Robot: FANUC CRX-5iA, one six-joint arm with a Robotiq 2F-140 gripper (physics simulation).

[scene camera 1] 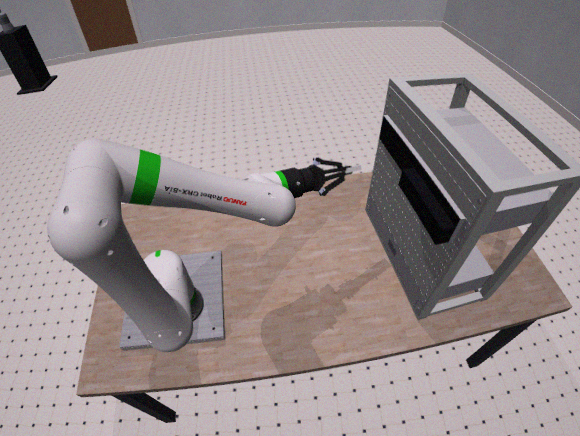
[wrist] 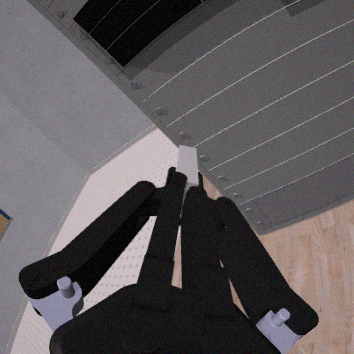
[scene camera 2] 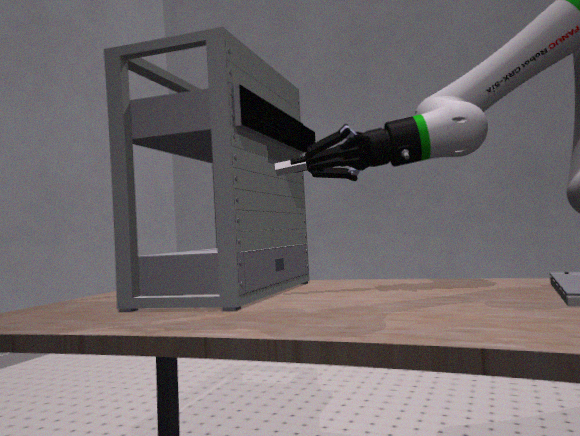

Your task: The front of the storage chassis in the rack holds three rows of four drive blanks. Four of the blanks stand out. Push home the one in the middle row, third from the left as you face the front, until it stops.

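Frame: origin at the arm's base, x ahead, y left, z up, level; metres.
Seen in the pictures: gripper, between the fingertips: (scene camera 1: 358, 167) (wrist: 184, 159) (scene camera 2: 275, 169).
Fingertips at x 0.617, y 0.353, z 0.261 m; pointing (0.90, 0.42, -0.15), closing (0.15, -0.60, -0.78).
A point is followed by its place in that frame.
The storage chassis (scene camera 1: 417, 187) {x 0.702, y 0.084, z 0.417 m} (scene camera 2: 272, 120) {x 0.710, y 0.198, z 0.406 m} (wrist: 127, 32) {x 0.683, y 0.346, z 0.386 m} is a black band across the upper front of the rack (scene camera 1: 535, 181) {x 0.895, y -0.054, z 0.558 m} (scene camera 2: 223, 200) {x 0.709, y 0.417, z 0.202 m}. A raised black part stands out from it in the scene camera 1 view. Single drive blanks and their rows are too dark to tell apart. My gripper (scene camera 1: 353, 169) {x 0.617, y 0.353, z 0.261 m} (scene camera 2: 291, 166) (wrist: 184, 159) {x 0.617, y 0.353, z 0.261 m} is shut and empty, its pale tips together. It hangs in the air before the rack front, near its far side edge, and looks lower than the chassis. Whether the tips touch the front cannot be told; in the wrist view they overlap the rack's side edge.
Grey blank panels (scene camera 2: 270, 200) {x 0.724, y 0.205, z 0.209 m} (wrist: 280, 125) {x 0.710, y 0.282, z 0.193 m} cover the rack front below the chassis. The rack stands on the wooden table (scene camera 1: 300, 357) {x 0.386, y -0.177, z -0.027 m} (scene camera 2: 425, 322) {x 0.299, y 0.449, z -0.027 m} (wrist: 312, 250) {x 0.643, y 0.303, z -0.027 m}. The arm's base plate (scene camera 1: 212, 290) {x 0.099, y 0.057, z -0.001 m} is at the table's other end. A black pedestal (scene camera 1: 25, 57) stands far off on the floor.
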